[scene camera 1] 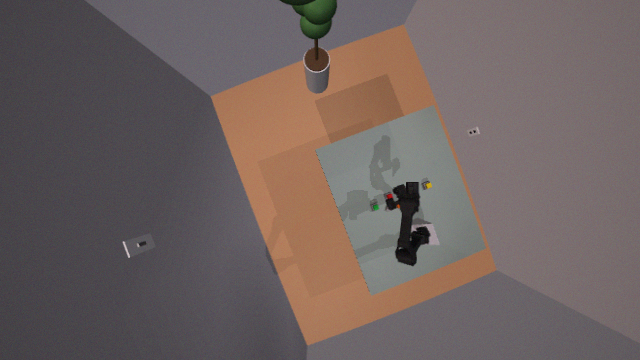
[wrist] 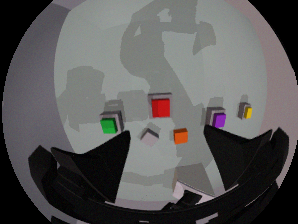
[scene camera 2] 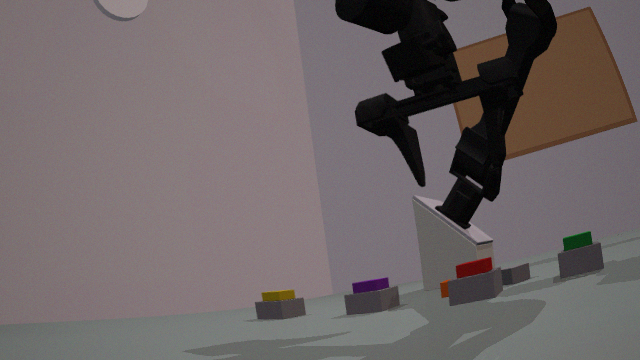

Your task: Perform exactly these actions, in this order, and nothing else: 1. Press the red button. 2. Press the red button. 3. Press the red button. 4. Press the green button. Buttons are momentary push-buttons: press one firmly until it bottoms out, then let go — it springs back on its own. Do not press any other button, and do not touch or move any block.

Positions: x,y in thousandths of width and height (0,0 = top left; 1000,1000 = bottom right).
Scene:
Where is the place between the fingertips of the gripper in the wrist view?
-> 565,592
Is the gripper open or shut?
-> Open.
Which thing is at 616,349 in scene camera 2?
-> The gripper.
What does the gripper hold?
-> Nothing.

